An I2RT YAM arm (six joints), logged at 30 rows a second.
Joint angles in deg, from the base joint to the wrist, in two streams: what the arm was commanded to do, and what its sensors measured. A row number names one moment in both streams.
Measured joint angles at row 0:
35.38, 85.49, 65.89, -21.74, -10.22, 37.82
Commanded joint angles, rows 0 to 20:
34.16, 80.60, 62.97, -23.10, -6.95, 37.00
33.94, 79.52, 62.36, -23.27, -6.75, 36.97
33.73, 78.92, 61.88, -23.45, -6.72, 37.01
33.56, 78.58, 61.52, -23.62, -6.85, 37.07
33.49, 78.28, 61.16, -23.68, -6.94, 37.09
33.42, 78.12, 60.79, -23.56, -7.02, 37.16
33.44, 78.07, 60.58, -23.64, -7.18, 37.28
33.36, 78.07, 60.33, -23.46, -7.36, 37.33
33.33, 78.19, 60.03, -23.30, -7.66, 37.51
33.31, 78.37, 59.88, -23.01, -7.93, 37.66
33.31, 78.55, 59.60, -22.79, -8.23, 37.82
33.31, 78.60, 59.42, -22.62, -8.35, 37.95
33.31, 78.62, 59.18, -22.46, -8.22, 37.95
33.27, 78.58, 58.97, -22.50, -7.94, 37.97
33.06, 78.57, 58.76, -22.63, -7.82, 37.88
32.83, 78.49, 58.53, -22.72, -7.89, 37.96
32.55, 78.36, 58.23, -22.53, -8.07, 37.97
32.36, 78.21, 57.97, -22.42, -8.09, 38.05
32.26, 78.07, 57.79, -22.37, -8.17, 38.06
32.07, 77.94, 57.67, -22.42, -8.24, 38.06
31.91, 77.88, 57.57, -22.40, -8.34, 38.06
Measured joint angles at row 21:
32.47, 78.54, 58.28, -22.41, -8.12, 37.91
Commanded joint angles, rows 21 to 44:
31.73, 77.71, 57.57, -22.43, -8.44, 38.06
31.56, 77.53, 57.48, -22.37, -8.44, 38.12
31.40, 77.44, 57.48, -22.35, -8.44, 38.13
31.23, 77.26, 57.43, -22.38, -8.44, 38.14
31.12, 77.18, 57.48, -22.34, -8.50, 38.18
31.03, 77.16, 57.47, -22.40, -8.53, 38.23
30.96, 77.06, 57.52, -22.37, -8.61, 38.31
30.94, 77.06, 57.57, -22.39, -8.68, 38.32
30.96, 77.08, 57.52, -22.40, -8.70, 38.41
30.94, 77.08, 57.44, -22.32, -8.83, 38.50
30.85, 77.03, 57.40, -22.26, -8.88, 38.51
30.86, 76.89, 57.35, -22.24, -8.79, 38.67
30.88, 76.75, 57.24, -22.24, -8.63, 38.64
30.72, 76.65, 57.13, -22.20, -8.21, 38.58
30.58, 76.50, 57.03, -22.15, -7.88, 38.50
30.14, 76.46, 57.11, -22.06, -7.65, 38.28
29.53, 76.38, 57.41, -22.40, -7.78, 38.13
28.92, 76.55, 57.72, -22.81, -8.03, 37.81
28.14, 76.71, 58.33, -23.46, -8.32, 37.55
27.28, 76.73, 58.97, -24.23, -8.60, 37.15
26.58, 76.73, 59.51, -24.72, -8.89, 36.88
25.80, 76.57, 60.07, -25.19, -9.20, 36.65
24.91, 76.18, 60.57, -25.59, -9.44, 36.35
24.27, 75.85, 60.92, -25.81, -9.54, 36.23
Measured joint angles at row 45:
25.74, 77.80, 58.57, -23.81, -9.17, 37.50
